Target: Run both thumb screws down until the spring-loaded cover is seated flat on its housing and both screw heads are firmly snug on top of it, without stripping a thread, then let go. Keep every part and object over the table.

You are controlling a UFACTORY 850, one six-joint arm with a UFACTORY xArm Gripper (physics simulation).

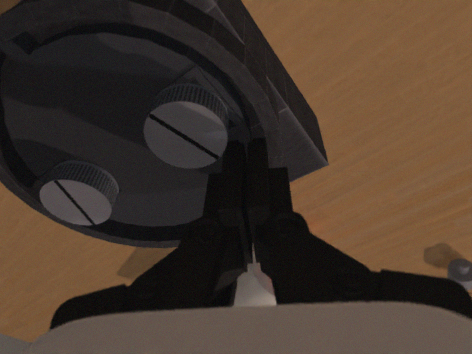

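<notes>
The dark round cover (55,125) lies inside the raised rim of the dark housing (292,102) at the upper left. One thumb screw (186,135) has a pale slotted head with a knurled side and stands toward the cover's right side. The other thumb screw (75,201) stands near the lower left rim. Whether the heads touch the cover, and whether the cover is flat, I cannot tell. My gripper (250,167) is shut and empty. Its tips show just right of and below the nearer screw head, over the rim; contact cannot be made out. The fingers hide part of the rim.
A white object (254,290) shows partly behind the gripper at the bottom centre. A small grey round object (460,270) is at the right edge. The wooden table (390,125) extends to the right of the housing.
</notes>
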